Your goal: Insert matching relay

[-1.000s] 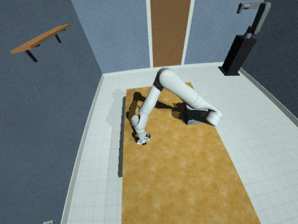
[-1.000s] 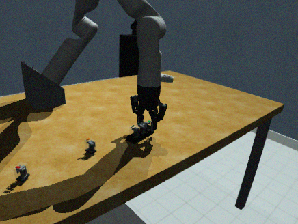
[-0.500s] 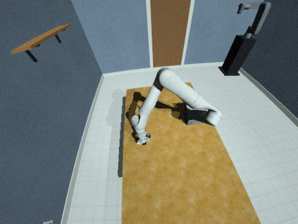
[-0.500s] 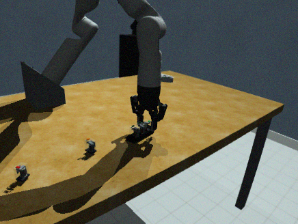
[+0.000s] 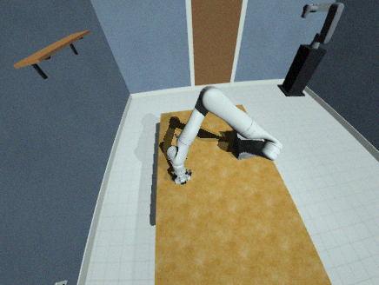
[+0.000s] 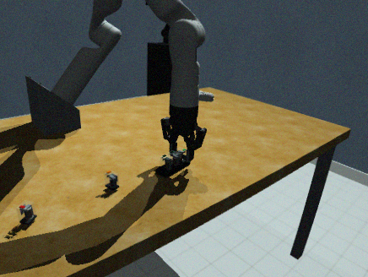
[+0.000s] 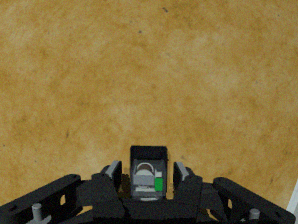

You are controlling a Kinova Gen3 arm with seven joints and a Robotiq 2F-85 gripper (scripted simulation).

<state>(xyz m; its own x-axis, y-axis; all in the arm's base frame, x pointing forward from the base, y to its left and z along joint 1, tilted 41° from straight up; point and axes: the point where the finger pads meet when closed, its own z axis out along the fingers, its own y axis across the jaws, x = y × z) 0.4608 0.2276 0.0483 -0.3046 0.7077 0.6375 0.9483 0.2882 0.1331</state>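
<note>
Right now my hand is 30 mm to the left of the black rack, 30 mm above it and 10 mm short of it.
</note>
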